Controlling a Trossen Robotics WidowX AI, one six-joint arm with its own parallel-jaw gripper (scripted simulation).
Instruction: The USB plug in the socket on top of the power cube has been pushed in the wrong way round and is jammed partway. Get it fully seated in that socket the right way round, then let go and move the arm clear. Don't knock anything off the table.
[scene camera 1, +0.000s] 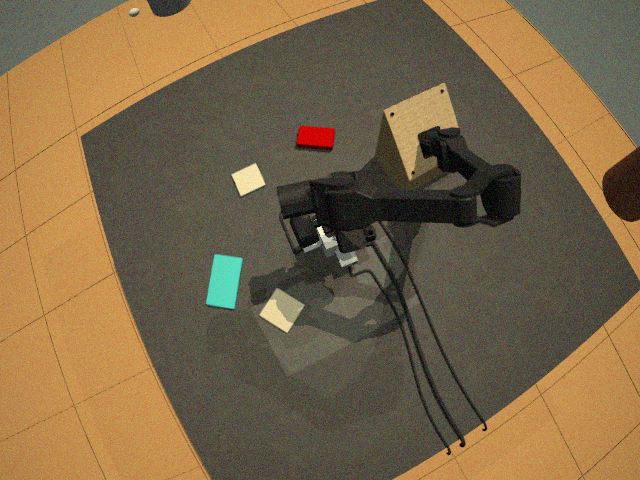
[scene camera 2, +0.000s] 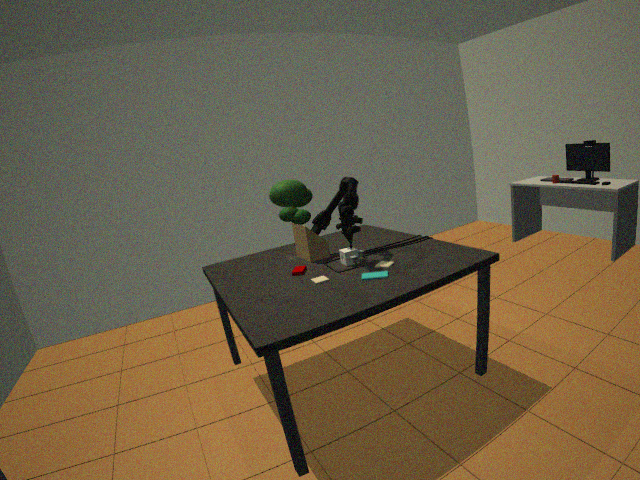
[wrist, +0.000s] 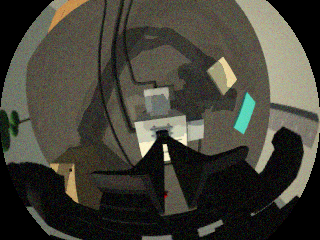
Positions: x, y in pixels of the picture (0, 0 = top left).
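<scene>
Cream tile (scene camera 1: 282, 310) and red block (scene camera 1: 308, 137): marked spots 45 cm apart. Gripper (scene camera 1: 339, 231): 85 cm from the lens. The cream tile is 92 cm from the lens; a teal block (scene camera 1: 223, 286), 96 cm from the lens. The red block is 106 cm from the lens, and the gripper is nearer to the lens than the red block.
</scene>
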